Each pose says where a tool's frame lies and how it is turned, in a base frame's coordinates. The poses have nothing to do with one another.
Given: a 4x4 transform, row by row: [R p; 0 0 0 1], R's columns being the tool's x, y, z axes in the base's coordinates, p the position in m. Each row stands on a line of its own.
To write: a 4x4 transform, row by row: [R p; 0 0 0 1], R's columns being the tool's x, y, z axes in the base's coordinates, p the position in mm. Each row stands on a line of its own. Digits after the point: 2 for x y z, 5 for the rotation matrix.
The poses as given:
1:
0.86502, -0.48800, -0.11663, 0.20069
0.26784, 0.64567, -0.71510, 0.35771
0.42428, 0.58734, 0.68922, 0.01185
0, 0, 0, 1
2:
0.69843, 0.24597, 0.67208, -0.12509
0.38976, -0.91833, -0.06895, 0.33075
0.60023, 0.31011, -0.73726, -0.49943
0, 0, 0, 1
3:
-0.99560, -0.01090, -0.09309, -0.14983
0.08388, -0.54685, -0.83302, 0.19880
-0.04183, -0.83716, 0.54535, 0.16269
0, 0, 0, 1
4:
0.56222, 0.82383, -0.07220, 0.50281
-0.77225, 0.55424, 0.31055, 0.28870
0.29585, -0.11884, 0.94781, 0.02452
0, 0, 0, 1
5:
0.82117, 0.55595, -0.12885, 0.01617
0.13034, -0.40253, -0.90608, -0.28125
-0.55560, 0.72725, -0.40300, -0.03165
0, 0, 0, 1
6:
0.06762, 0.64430, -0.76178, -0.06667
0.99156, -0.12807, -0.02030, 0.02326
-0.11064, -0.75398, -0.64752, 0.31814
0, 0, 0, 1
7:
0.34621, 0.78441, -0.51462, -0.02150
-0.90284, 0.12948, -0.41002, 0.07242
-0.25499, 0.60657, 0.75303, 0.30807
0, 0, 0, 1
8:
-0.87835, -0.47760, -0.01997, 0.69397
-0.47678, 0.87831, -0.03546, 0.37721
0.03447, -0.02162, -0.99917, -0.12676
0, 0, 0, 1
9:
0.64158, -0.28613, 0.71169, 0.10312
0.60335, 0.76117, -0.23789, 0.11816
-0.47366, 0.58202, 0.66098, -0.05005
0, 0, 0, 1
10:
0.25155, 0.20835, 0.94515, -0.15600
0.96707, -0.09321, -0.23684, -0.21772
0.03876, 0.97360, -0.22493, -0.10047
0, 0, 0, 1
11:
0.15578, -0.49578, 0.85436, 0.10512
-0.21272, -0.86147, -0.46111, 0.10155
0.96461, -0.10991, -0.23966, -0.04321
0, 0, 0, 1
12:
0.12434, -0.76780, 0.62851, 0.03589
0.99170, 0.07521, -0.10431, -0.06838
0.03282, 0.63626, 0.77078, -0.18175
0, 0, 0, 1
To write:
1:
0.86502, -0.48800, -0.11663, 200.69
0.26784, 0.64567, -0.71510, 357.71
0.42428, 0.58734, 0.68922, 11.85
0, 0, 0, 1

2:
0.69843, 0.24597, 0.67208, -125.09
0.38976, -0.91833, -0.06895, 330.75
0.60023, 0.31011, -0.73726, -499.43
0, 0, 0, 1

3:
-0.99560, -0.01090, -0.09309, -149.83
0.08388, -0.54685, -0.83302, 198.80
-0.04183, -0.83716, 0.54535, 162.69
0, 0, 0, 1

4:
0.56222, 0.82383, -0.07220, 502.81
-0.77225, 0.55424, 0.31055, 288.70
0.29585, -0.11884, 0.94781, 24.52
0, 0, 0, 1

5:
0.82117, 0.55595, -0.12885, 16.17
0.13034, -0.40253, -0.90608, -281.25
-0.55560, 0.72725, -0.40300, -31.65
0, 0, 0, 1

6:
0.06762, 0.64430, -0.76178, -66.67
0.99156, -0.12807, -0.02030, 23.26
-0.11064, -0.75398, -0.64752, 318.14
0, 0, 0, 1

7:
0.34621, 0.78441, -0.51462, -21.50
-0.90284, 0.12948, -0.41002, 72.42
-0.25499, 0.60657, 0.75303, 308.07
0, 0, 0, 1

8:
-0.87835, -0.47760, -0.01997, 693.97
-0.47678, 0.87831, -0.03546, 377.21
0.03447, -0.02162, -0.99917, -126.76
0, 0, 0, 1

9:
0.64158, -0.28613, 0.71169, 103.12
0.60335, 0.76117, -0.23789, 118.16
-0.47366, 0.58202, 0.66098, -50.05
0, 0, 0, 1

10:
0.25155, 0.20835, 0.94515, -156.00
0.96707, -0.09321, -0.23684, -217.72
0.03876, 0.97360, -0.22493, -100.47
0, 0, 0, 1

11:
0.15578, -0.49578, 0.85436, 105.12
-0.21272, -0.86147, -0.46111, 101.55
0.96461, -0.10991, -0.23966, -43.21
0, 0, 0, 1

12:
0.12434, -0.76780, 0.62851, 35.89
0.99170, 0.07521, -0.10431, -68.38
0.03282, 0.63626, 0.77078, -181.75
0, 0, 0, 1

